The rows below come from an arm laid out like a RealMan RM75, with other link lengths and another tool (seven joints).
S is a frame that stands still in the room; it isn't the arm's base.
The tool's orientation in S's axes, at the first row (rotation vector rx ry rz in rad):
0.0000, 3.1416, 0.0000
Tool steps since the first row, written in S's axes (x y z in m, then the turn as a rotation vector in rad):
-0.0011, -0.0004, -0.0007, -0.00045, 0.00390, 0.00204
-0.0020, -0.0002, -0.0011, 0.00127, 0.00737, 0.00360
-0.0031, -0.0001, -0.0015, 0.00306, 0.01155, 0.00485
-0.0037, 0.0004, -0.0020, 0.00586, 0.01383, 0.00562
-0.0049, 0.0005, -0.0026, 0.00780, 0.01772, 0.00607
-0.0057, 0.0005, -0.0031, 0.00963, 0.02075, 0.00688
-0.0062, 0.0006, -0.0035, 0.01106, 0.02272, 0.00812
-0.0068, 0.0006, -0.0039, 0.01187, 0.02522, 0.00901
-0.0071, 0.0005, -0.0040, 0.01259, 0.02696, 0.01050
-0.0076, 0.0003, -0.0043, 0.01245, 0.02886, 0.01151
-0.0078, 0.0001, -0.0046, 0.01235, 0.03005, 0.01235
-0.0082, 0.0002, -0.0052, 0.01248, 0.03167, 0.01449
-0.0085, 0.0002, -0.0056, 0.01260, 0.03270, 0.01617
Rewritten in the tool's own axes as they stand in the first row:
0.0011, -0.0004, 0.0007, 0.00045, 0.00390, -0.00204
0.0020, -0.0002, 0.0011, -0.00127, 0.00737, -0.00360
0.0031, -0.0001, 0.0015, -0.00306, 0.01155, -0.00485
0.0037, 0.0004, 0.0020, -0.00586, 0.01383, -0.00562
0.0049, 0.0005, 0.0026, -0.00780, 0.01772, -0.00607
0.0057, 0.0005, 0.0031, -0.00963, 0.02075, -0.00688
0.0062, 0.0006, 0.0035, -0.01106, 0.02272, -0.00812
0.0068, 0.0006, 0.0039, -0.01187, 0.02522, -0.00901
0.0071, 0.0005, 0.0040, -0.01259, 0.02696, -0.01050
0.0076, 0.0003, 0.0043, -0.01245, 0.02886, -0.01151
0.0078, 0.0001, 0.0046, -0.01235, 0.03005, -0.01235
0.0082, 0.0002, 0.0052, -0.01248, 0.03167, -0.01449
0.0085, 0.0002, 0.0056, -0.01260, 0.03270, -0.01617

